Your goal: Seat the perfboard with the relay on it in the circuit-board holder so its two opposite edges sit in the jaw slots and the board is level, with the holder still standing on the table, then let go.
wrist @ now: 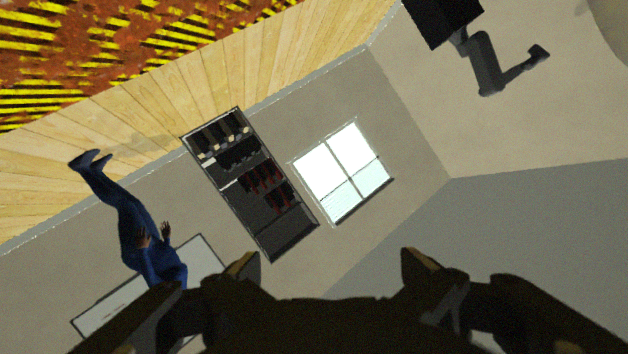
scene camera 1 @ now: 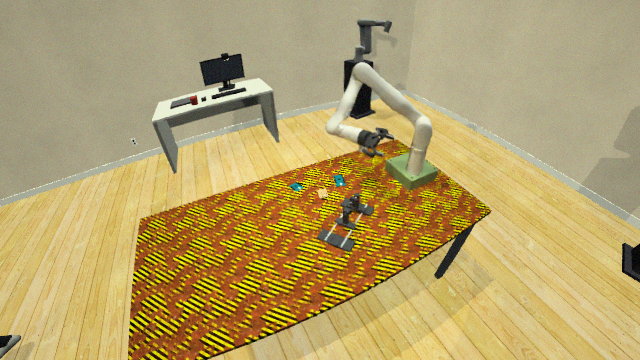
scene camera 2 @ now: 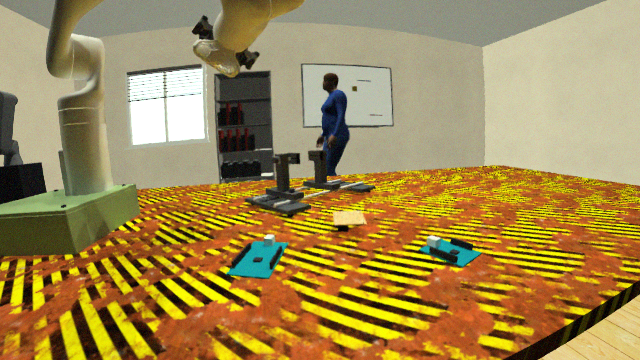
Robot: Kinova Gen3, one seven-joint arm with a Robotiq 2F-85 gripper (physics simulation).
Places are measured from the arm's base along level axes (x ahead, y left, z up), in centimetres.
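Pixels of known places: gripper, between the fingertips: point(wrist: 329, 265) point(scene camera 1: 389, 146); arm's base, origin of its link: point(scene camera 1: 413, 171) point(scene camera 2: 92, 191).
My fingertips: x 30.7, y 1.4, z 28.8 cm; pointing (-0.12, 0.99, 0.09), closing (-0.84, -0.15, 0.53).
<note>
For each thing: its middle in the pictures, then the offset to it from my fingertips. Level surfaces: height alone.
- perfboard, middle of its body: point(scene camera 2: 348, 223) point(scene camera 1: 322, 194) dx +17.8, dy -24.9, dz -35.1 cm
- black circuit-board holder, middle of its body: point(scene camera 2: 313, 174) point(scene camera 1: 347, 215) dx +21.1, dy -1.7, dz -30.3 cm
- farther away, middle of its body: point(scene camera 2: 449, 247) point(scene camera 1: 296, 186) dx +24.7, dy -40.4, dz -35.5 cm
- patterned table, height of its surface: dz -36.1 cm
The perfboard point(scene camera 1: 322, 193) point(scene camera 2: 349, 218) is a small tan board on the table, apart from the holder. In scene camera 2 a dark block, apparently the relay, shows under its near edge; the board's exact tilt is too small to tell. The black circuit-board holder point(scene camera 1: 346, 216) point(scene camera 2: 283, 172) stands upright on the table, with two jaw posts on light rails and dark end feet. No board sits between its jaws. My gripper point(scene camera 1: 386, 145) point(wrist: 329, 265) is wide open and empty, high above the table near the robot base, away from the perfboard. Neither perfboard nor holder shows in the wrist view.
Two teal boards with black headers lie near the perfboard, one nearer the robot base point(scene camera 1: 339, 180) point(scene camera 2: 257, 259) and one farther away point(scene camera 1: 296, 186) point(scene camera 2: 451, 251). The green robot base point(scene camera 1: 411, 172) point(scene camera 2: 100, 215) stands at one end of the patterned table point(scene camera 1: 225, 270) point(scene camera 2: 380, 310).
</note>
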